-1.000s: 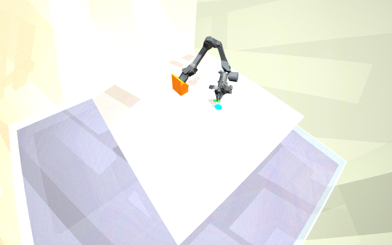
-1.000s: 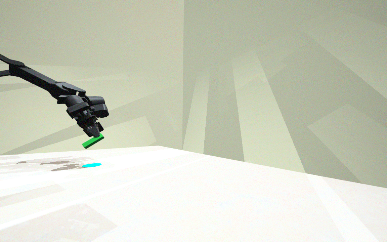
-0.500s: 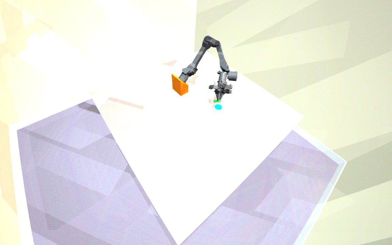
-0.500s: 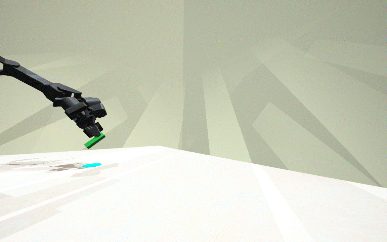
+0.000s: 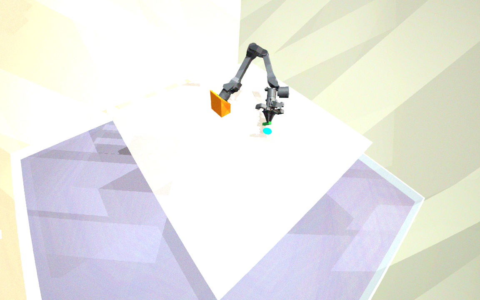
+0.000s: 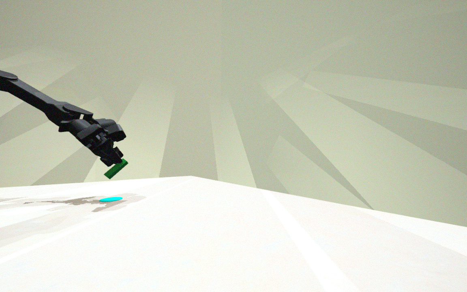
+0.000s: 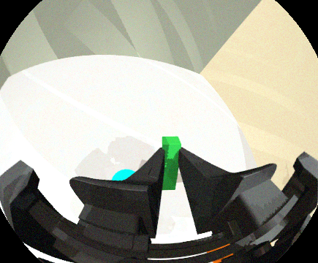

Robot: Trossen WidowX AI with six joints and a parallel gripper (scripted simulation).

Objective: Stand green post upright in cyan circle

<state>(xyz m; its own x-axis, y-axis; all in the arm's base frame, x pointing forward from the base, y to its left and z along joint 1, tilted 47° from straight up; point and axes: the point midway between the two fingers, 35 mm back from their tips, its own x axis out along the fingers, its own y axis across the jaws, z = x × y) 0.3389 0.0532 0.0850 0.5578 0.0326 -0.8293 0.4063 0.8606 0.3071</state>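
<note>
Right now my gripper tip is 20 mm past the cyan circle, 40 mm to the right of it and 110 mm above it. Also, from my gripper tip: green post: 10 mm behind, 20 mm below.
</note>
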